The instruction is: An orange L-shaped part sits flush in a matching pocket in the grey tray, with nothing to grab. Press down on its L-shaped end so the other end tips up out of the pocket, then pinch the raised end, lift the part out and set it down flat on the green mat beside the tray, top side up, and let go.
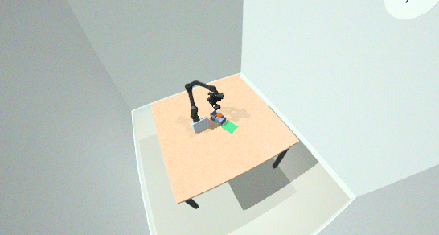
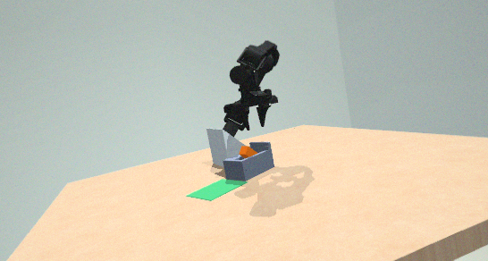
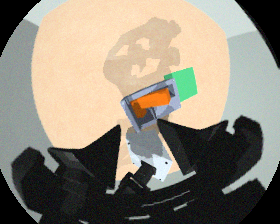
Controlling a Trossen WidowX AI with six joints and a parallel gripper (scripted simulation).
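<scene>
Now: gripper tip 3 cm to the left of the orange L-shaped part and 10 cm above it. From my gripper tip the other things lie so: green mat: 6 cm ahead, 20 cm to the right, 16 cm below.
</scene>
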